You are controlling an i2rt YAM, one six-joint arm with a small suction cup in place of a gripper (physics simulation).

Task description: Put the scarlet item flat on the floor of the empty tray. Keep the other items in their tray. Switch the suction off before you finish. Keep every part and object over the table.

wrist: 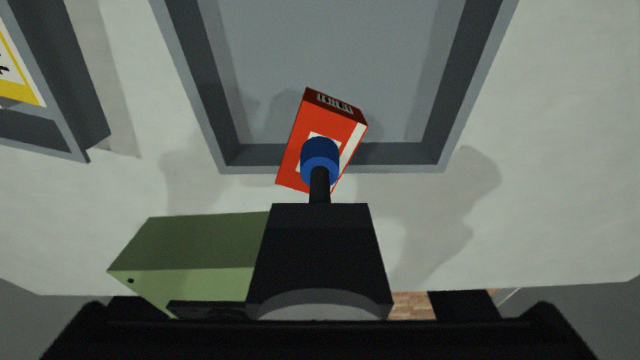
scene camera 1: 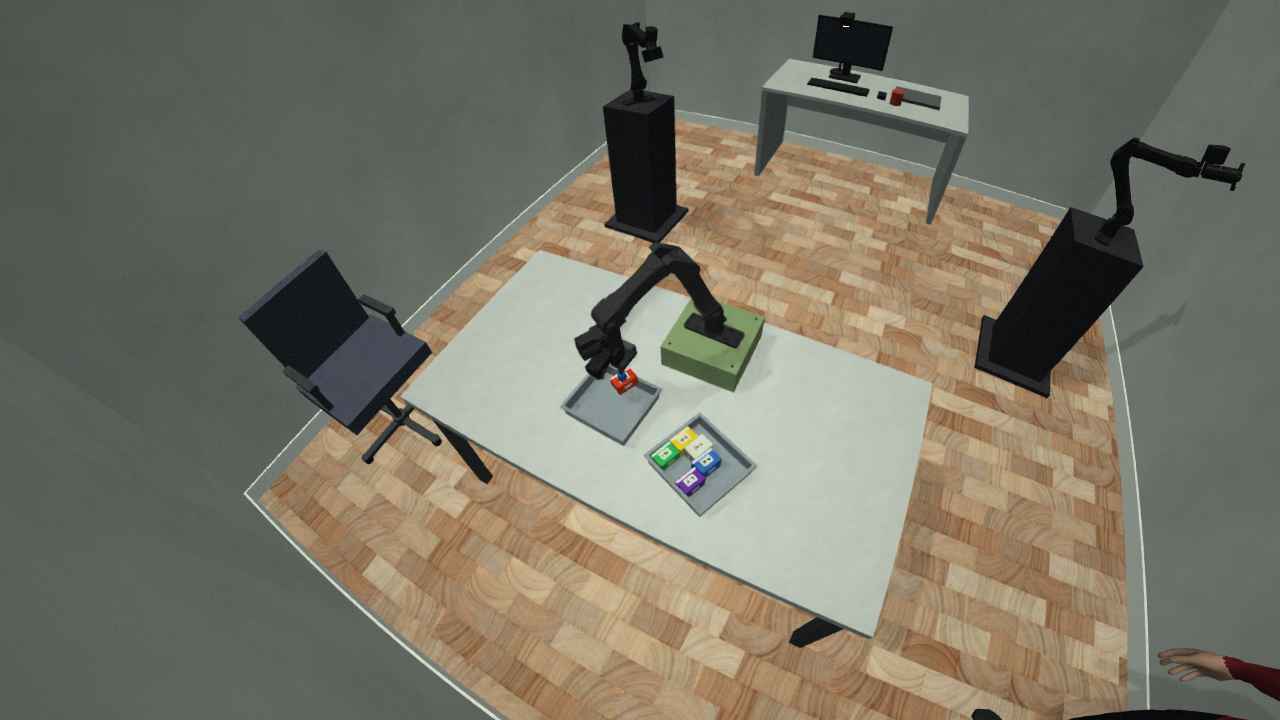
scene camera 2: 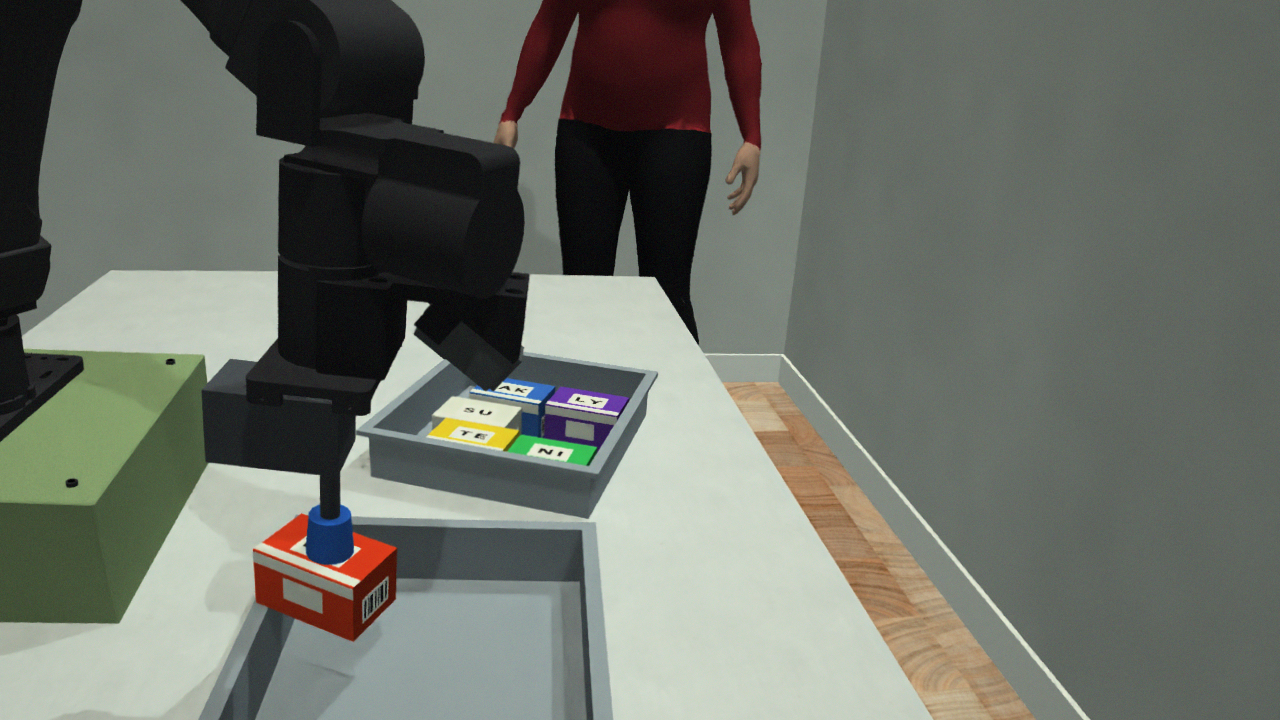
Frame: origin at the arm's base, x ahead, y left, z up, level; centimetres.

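Where they show: hand at its tool point: (wrist: 319,147) (scene camera 1: 622,379) (scene camera 2: 330,564); arm's base at its link origin: (wrist: 231,309) (scene camera 1: 713,330).
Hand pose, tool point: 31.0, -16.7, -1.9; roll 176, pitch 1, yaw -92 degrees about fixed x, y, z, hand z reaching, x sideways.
Note:
Each offset is from my tool point to the top centre of the thing, as dx, dy, dz. Level surfaces: height alone.
The scarlet box @(-0.4, +0.2, +1.4) (scene camera 1: 625,385) (scene camera 2: 304,591) (wrist: 320,120) hangs level from my suction cup (scene camera 1: 622,377) (scene camera 2: 330,535) (wrist: 320,161), which covers part of its top label. The box is above the near-base end of the empty tray @(+5.9, -1.1, -3.4) (scene camera 1: 597,422) (scene camera 2: 465,644) (wrist: 345,55), raised off its floor. In the wrist view it overlaps that end's rim and is turned at an angle to the walls. The other tray @(+11.4, +34.0, -3.4) (scene camera 1: 735,481) (scene camera 2: 483,483) (wrist: 67,135) holds green @(+14.2, +23.8, -4.1) (scene camera 1: 665,454) (scene camera 2: 552,449), yellow @(+7.2, +26.2, -3.7) (scene camera 1: 684,437) (scene camera 2: 472,434), cream @(+7.4, +31.4, -3.7) (scene camera 1: 699,446) (scene camera 2: 476,412), blue @(+10.6, +35.7, -3.1) (scene camera 1: 707,462) (scene camera 2: 533,407) and purple @(+18.1, +34.4, -3.7) (scene camera 1: 690,482) (scene camera 2: 581,416) boxes.
The green base block (scene camera 1: 698,358) (scene camera 2: 53,555) (wrist: 200,245) stands near the empty tray. The trays stand side by side on the pale table @(dz -8.4) (scene camera 1: 805,501) (scene camera 2: 716,617) (wrist: 560,190), with a gap between them. A person (scene camera 2: 640,80) stands beyond the table.

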